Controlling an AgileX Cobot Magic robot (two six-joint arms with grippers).
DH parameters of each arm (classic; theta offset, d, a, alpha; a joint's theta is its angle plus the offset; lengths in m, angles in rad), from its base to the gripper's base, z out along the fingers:
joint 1: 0 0.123 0 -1.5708
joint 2: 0.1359 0 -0.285 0
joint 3: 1.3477 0 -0.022 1.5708
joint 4: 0 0.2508 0 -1.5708
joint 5: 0 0 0.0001 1.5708
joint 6: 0 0.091 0 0
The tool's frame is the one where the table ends.
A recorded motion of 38 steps. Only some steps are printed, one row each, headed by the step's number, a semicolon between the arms.
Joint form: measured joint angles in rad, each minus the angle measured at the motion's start. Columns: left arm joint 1, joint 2, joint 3, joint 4, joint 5, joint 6; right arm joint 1, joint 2, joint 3, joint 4, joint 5, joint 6.
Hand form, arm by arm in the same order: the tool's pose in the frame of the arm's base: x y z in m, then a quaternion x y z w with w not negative. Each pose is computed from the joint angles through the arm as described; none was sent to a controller.
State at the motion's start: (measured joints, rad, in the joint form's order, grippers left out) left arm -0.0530 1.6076 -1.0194 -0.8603 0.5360 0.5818; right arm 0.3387 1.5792 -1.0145 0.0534 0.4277 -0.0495
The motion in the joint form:
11: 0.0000 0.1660 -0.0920 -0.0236 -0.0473 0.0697; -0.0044 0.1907 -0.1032 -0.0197 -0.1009 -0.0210
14: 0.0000 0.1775 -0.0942 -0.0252 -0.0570 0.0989; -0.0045 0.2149 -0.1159 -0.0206 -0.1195 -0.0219
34: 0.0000 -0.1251 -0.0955 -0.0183 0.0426 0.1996; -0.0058 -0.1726 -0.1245 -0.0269 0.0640 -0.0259
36: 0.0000 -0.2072 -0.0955 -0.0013 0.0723 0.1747; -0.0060 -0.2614 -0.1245 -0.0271 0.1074 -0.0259
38: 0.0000 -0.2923 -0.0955 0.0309 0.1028 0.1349; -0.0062 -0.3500 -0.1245 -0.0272 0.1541 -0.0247
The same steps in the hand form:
11: 0.3675 -0.0526 0.2074 0.00605 0.93004 -0.20942 0.30189; 0.3533 0.1238 0.2056 -0.17655 0.92621 0.05411 0.32870
14: 0.3695 -0.0522 0.2040 0.01644 0.93067 -0.20256 0.30422; 0.3587 0.1255 0.2011 -0.17688 0.92494 0.05392 0.33211
34: 0.3225 -0.0555 0.3078 0.11270 0.87798 -0.20731 0.41651; 0.2962 0.1036 0.3278 -0.17495 0.88353 0.06638 0.42937
36: 0.3043 -0.0557 0.3320 0.12151 0.86516 -0.21110 0.43837; 0.2757 0.0966 0.3516 -0.17358 0.87351 0.06935 0.44949
38: 0.2835 -0.0552 0.3548 0.12880 0.85369 -0.21140 0.45818; 0.2533 0.0889 0.3729 -0.17178 0.86395 0.07237 0.46780

